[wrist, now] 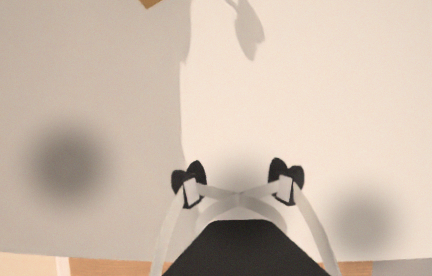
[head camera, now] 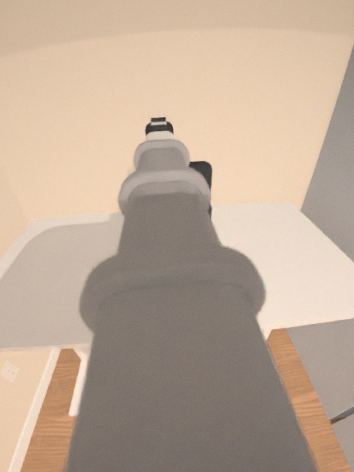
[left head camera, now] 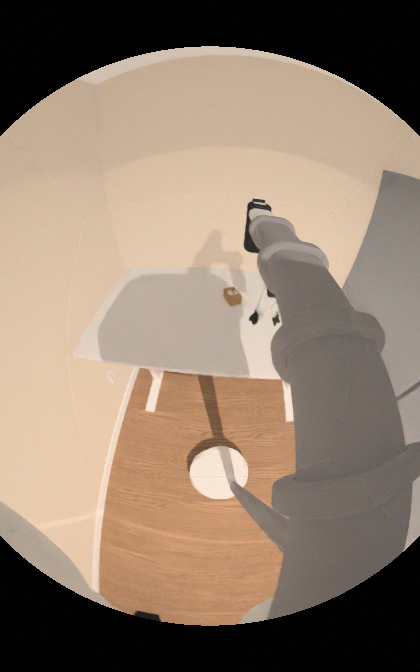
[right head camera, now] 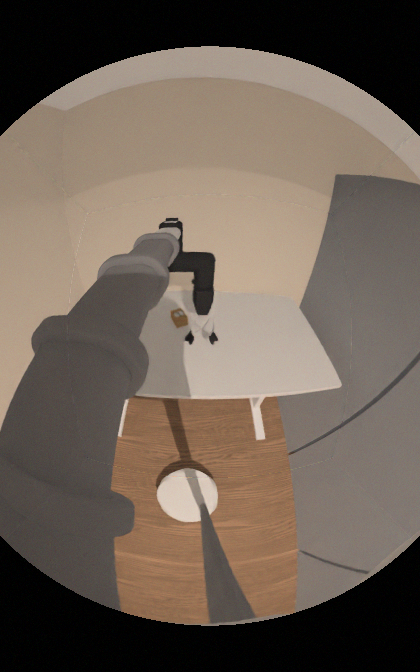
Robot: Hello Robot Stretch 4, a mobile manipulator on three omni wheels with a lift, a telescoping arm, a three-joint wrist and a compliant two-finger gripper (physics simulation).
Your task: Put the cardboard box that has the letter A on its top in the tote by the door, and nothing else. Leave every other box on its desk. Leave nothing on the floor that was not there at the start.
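Places are measured from the robot's base along level axes (x ahead, y left, z up), in metres.
Where they show: gripper, fingertip midpoint: (wrist: 236, 174).
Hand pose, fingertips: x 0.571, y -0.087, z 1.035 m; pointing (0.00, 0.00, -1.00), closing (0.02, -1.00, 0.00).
Observation:
After its pixels a point has its place.
A small brown cardboard box (left head camera: 232, 296) (right head camera: 179, 318) stands on the white desk (head camera: 300, 260) @(x 0.665, y -0.535, z 0.923 m) (left head camera: 165, 320) (right head camera: 270, 345) (wrist: 350, 100) @(x 0.645, y -0.247, z 0.923 m), towards its back. Its top has a pale patch with a mark too small to read. In the wrist view a corner of the box (wrist: 150, 3) @(x 0.786, y 0.024, z 0.932 m) shows at the top edge. My gripper (left head camera: 265, 318) (right head camera: 201, 338) (wrist: 236, 174) @(x 0.571, y -0.087, z 1.035 m) is open and empty, pointing down above the desk. In the right head view it appears to the right of the box and nearer the front edge. In the head view my arm hides the box and the fingers. The tote does not show.
My extended arm (head camera: 170, 320) @(x 0.141, y 0.002, z 1.460 m) (left head camera: 345, 400) (right head camera: 75, 370) reaches over the desk. A round white stool seat (left head camera: 219, 472) (right head camera: 187, 495) stands in front of the desk on the wooden floor. Walls are behind and left of the desk; a large grey surface (left head camera: 385, 280) (right head camera: 370, 280) is on the right.

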